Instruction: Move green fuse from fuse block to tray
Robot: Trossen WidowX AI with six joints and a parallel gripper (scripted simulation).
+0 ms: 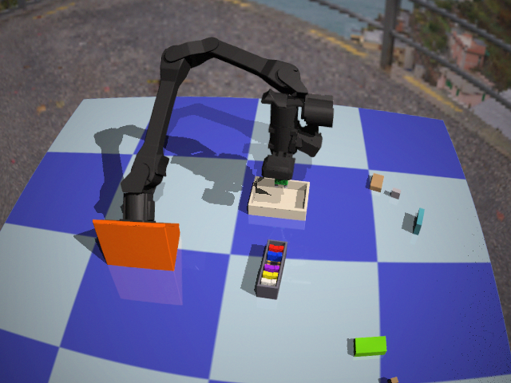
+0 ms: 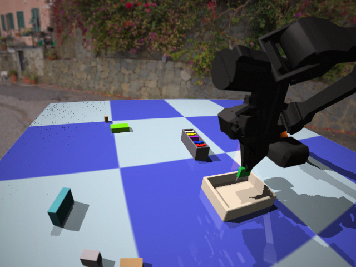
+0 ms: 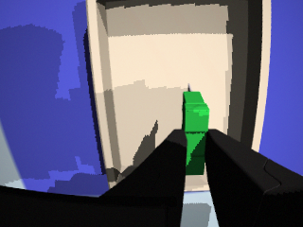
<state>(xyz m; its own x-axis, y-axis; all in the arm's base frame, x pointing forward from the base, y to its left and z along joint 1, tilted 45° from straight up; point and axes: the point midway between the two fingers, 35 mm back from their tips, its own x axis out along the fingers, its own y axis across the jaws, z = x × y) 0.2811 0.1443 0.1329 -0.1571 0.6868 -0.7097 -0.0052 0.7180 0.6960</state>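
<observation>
The green fuse is 10 mm below my gripper tip. The rest, counted from my gripper tip: tray 70 mm below.
</observation>
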